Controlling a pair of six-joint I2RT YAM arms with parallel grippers.
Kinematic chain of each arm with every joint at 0, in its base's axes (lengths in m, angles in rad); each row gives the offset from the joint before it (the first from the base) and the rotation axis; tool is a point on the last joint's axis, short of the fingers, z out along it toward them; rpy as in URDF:
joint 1: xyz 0 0 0.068 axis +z
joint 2: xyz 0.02 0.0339 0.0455 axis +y
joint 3: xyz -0.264 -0.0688 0 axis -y
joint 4: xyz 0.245 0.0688 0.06 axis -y
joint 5: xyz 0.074 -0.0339 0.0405 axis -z
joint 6: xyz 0.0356 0 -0.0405 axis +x
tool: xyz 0 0 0 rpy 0 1.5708 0
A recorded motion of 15 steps. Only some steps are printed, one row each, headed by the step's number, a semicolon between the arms.
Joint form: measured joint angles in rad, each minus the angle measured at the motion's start. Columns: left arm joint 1, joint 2, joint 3, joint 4, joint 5, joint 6; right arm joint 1, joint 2, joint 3, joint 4, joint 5, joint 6.
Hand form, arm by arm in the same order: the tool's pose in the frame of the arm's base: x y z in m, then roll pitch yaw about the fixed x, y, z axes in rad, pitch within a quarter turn. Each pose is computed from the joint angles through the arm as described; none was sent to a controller.
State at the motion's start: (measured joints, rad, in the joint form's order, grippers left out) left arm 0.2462 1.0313 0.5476 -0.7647 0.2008 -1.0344; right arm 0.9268 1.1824 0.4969 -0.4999 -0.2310 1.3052
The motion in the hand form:
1: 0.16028 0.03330 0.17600 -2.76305 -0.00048 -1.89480; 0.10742 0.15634 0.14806 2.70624 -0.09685 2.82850
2: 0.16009 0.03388 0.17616 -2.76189 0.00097 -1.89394; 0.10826 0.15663 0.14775 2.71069 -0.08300 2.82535
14: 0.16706 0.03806 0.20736 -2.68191 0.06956 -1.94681; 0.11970 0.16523 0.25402 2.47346 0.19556 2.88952
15: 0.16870 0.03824 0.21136 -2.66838 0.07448 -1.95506; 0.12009 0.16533 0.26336 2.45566 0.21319 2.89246
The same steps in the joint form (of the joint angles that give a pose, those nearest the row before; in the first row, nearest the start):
1: 0.0023 -0.0008 0.0000 -0.0008 0.0011 0.0030; 0.0007 0.0042 0.0000 0.0084 0.0095 0.0007
2: 0.0061 -0.0019 0.0000 -0.0007 0.0015 0.0061; 0.0008 0.0084 0.0015 0.0107 0.0240 -0.0023
14: 0.0229 -0.0336 0.0973 -0.0400 0.0179 0.0790; 0.0004 -0.1598 0.2850 -0.1438 0.1354 -0.1598
15: 0.0229 -0.0332 0.1110 -0.0412 0.0256 0.0859; -0.0004 -0.1659 0.3132 -0.1564 0.1381 -0.1717

